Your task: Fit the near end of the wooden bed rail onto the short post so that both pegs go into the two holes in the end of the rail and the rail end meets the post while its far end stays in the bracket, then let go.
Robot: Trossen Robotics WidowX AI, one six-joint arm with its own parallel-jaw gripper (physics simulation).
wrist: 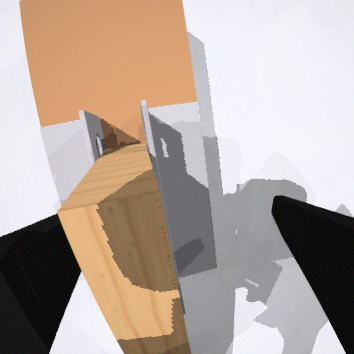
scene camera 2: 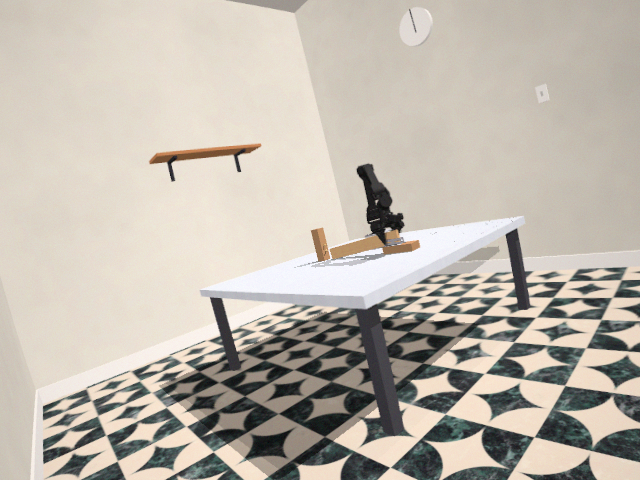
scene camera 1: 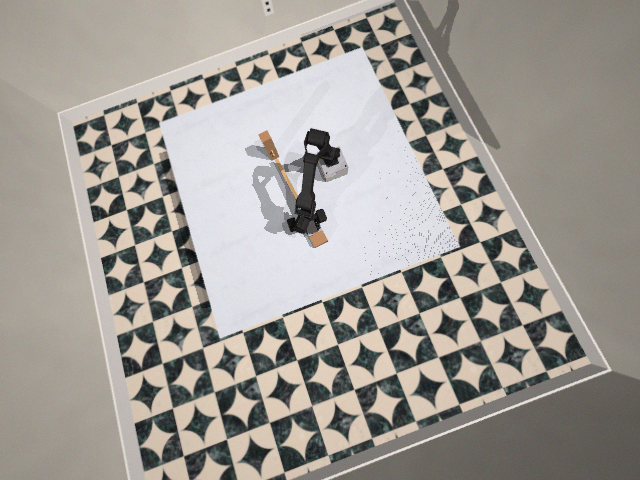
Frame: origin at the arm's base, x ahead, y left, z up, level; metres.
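Seen in the pictures: gripper, between the fingertips: (wrist: 187, 206) (scene camera 2: 391, 243); arm's base, origin of its link: (scene camera 1: 331, 160).
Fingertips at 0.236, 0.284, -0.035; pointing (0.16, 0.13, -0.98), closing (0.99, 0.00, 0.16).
Offsets run from my fingertips to a thing's top centre, as dx, dy, dz. "pt": to the spot under its first point. Level surfaces: height alone.
The wooden bed rail (scene camera 1: 287, 179) (scene camera 2: 356, 246) (wrist: 135, 300) runs between the short post @[pt +0.043, -0.458, +0.135] (scene camera 1: 265, 138) (scene camera 2: 319, 242) and the metal bracket @[pt +0.007, -0.009, -0.008] (wrist: 196, 215) on a flat wooden block @[-0.028, +0.028, -0.010] (scene camera 1: 318, 239) (scene camera 2: 401, 248) (wrist: 110, 60). Its far end stands between the bracket's two plates. Its near end is close to the upright post, with a narrow gap in scene camera 2. The peg area shows small and unclear; the holes do not show. My gripper (scene camera 2: 383, 240) (wrist: 187, 206) is open and empty, low at the bracket end. In the wrist view the rail covers the left fingertip; the right finger is well clear.
The arm reaches over the rail from its grey base (scene camera 1: 336, 171) on the white table @[dz -0.045] (scene camera 1: 217, 180) (scene camera 2: 289, 281). The bracket's plates rise beside the rail, close to the fingers. A wall shelf (scene camera 2: 206, 152) hangs away from the table.
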